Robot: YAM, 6 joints.
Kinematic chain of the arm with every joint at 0, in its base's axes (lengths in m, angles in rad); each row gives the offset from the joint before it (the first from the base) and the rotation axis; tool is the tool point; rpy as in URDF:
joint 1: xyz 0 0 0.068 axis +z
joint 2: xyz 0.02 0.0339 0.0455 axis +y
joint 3: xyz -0.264 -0.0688 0 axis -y
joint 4: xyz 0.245 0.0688 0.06 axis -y
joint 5: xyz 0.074 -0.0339 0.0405 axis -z
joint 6: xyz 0.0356 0 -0.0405 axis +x
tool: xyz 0 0 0 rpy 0 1.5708 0
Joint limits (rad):
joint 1: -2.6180..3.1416
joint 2: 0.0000..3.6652
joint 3: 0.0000..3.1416
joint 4: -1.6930..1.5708
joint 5: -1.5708..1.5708
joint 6: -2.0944..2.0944
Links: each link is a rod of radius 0.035 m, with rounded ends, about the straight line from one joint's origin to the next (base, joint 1, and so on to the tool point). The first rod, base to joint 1, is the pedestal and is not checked.
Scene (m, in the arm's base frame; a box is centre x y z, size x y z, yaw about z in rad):
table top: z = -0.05
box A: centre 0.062 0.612 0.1 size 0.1 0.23 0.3 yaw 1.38
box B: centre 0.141 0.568 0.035 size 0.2 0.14 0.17 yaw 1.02
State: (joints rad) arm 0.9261 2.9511 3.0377 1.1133 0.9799 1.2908
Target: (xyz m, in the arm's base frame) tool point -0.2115 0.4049 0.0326
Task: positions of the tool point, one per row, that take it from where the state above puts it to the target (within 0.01 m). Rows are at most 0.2 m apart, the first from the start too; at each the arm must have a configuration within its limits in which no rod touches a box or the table.
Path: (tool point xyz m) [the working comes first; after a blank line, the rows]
Joints at the target: 2.1272 2.6603 1.3447 1.5422 1.2932 1.2908
Straight joint move there: touches box A, box B.

1: 0.2405 0.4658 0.3883
2: 0.1229 0.4688 0.4382
3: 0.0169 0.4355 0.4795
4: -0.0663 0.3738 0.5103
5: -0.1354 0.4531 0.3592
6: -0.1900 0.4610 0.1896
7: -0.2115 0.4049 0.0326

